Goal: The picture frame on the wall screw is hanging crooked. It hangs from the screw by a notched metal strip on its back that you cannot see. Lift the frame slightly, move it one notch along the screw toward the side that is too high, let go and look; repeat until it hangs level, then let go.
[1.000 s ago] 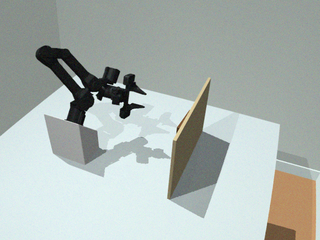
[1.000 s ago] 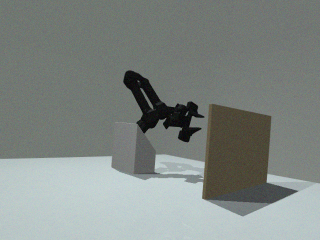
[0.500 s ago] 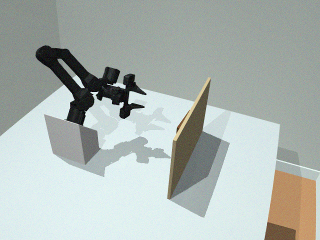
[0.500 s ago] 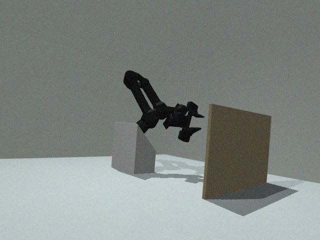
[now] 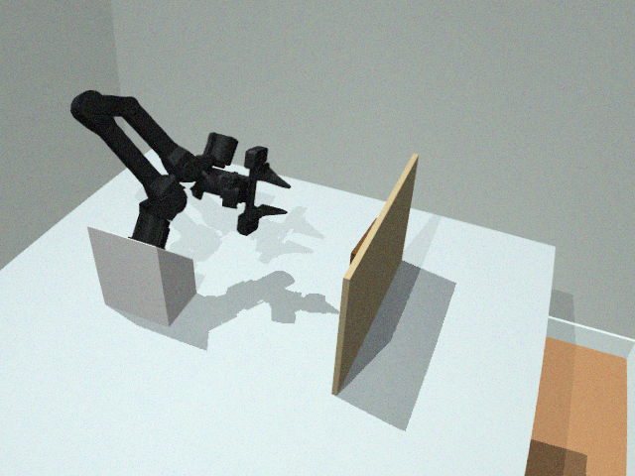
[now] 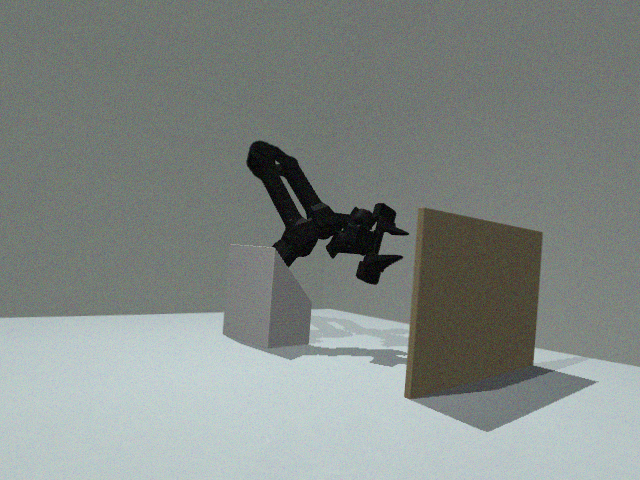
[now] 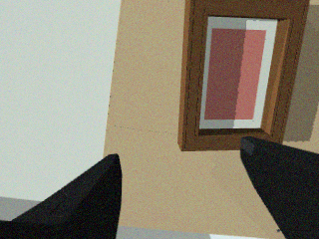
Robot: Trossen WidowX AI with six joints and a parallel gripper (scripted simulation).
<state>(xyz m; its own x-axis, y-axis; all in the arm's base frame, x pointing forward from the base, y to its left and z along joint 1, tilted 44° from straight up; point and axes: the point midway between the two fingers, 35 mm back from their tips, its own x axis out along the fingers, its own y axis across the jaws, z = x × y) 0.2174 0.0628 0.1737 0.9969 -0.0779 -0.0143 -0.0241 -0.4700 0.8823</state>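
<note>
The picture frame lies 190 mm ahead of my gripper tip, 30 mm to the right of it and 90 mm below it. Also, from my gripper tip: tan wall board (200 mm ahead, 20 mm to the right, 100 mm below).
</note>
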